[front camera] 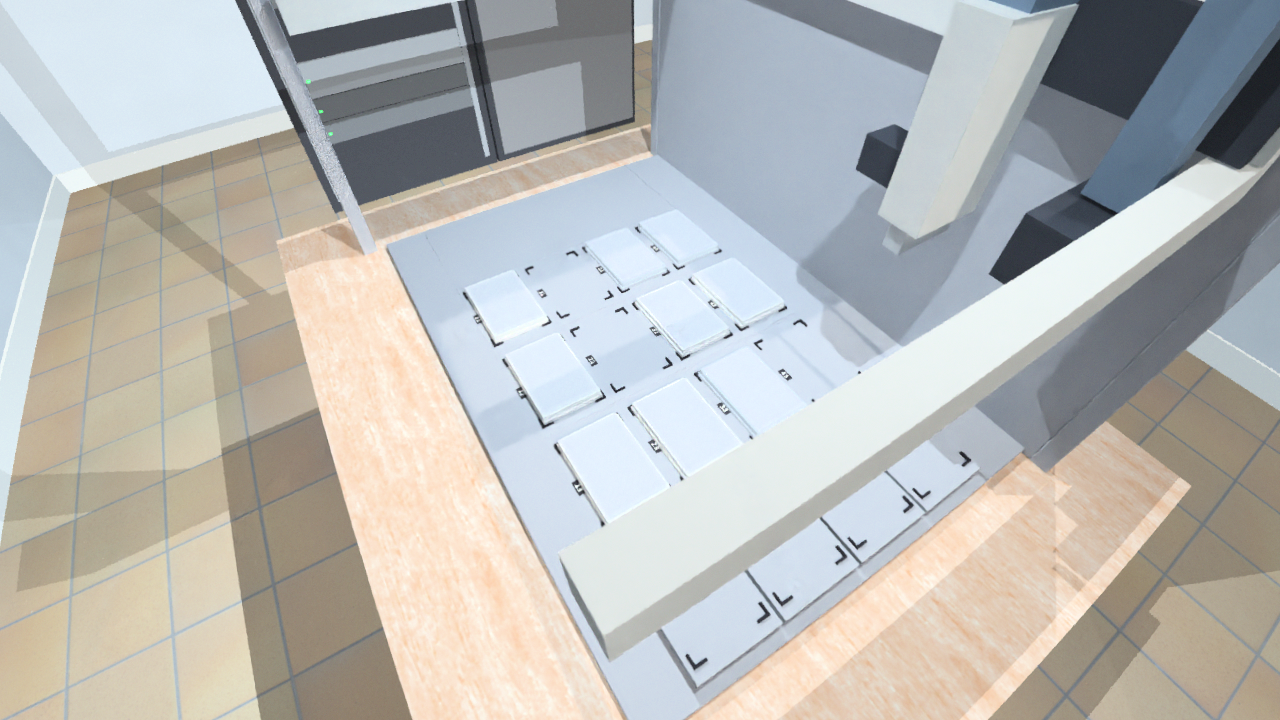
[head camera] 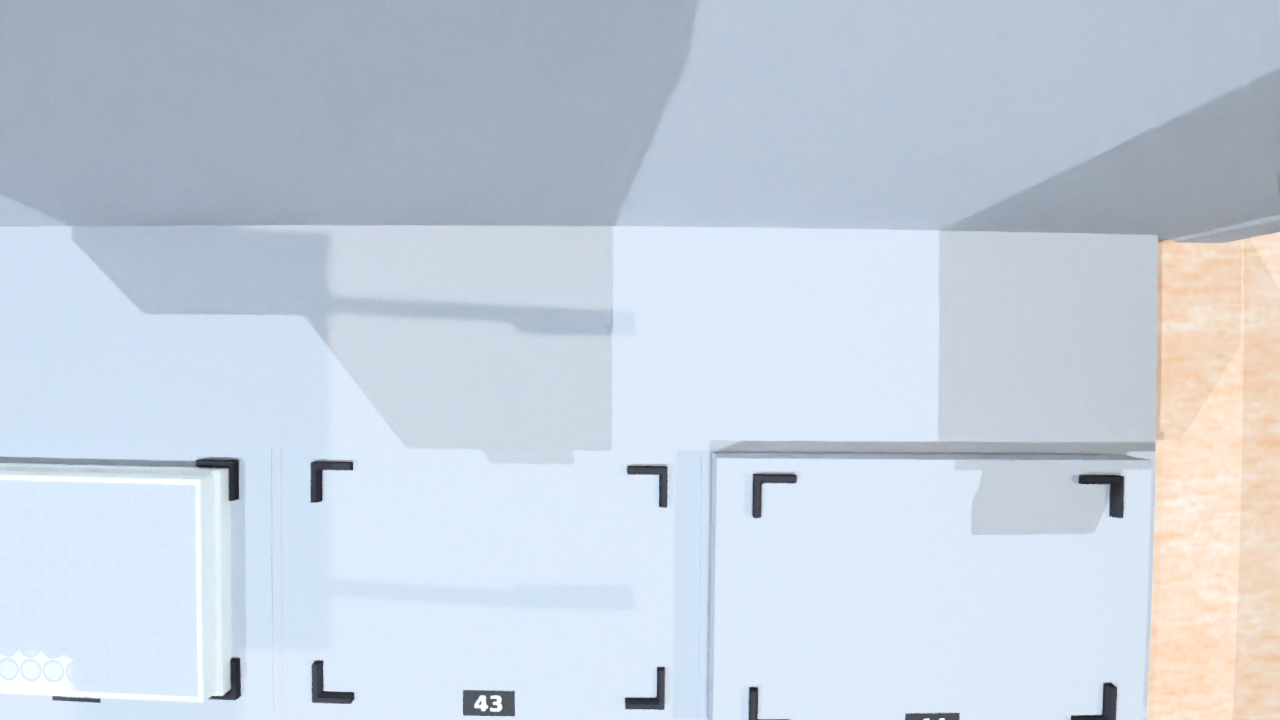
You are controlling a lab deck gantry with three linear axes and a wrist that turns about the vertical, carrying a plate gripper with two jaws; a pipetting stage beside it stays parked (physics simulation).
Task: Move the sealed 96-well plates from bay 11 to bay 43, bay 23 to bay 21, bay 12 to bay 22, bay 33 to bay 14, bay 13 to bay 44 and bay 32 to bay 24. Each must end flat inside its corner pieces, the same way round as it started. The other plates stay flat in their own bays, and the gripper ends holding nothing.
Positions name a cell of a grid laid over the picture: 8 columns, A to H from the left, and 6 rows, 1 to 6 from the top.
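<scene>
Visible: a sealed 96-well plate (front camera: D3), which is out of frame in the head camera view. A grey back wall (head camera: G2). A bay 43 (head camera: C5) and (front camera: F4); a bay 44 (head camera: F5) and (front camera: F4). Also a bay 14 (front camera: E6), a bay 21 (front camera: D3), a bay 22 (front camera: D3), a bay 24 (front camera: F5) and a bay 34 (front camera: F5).
</scene>
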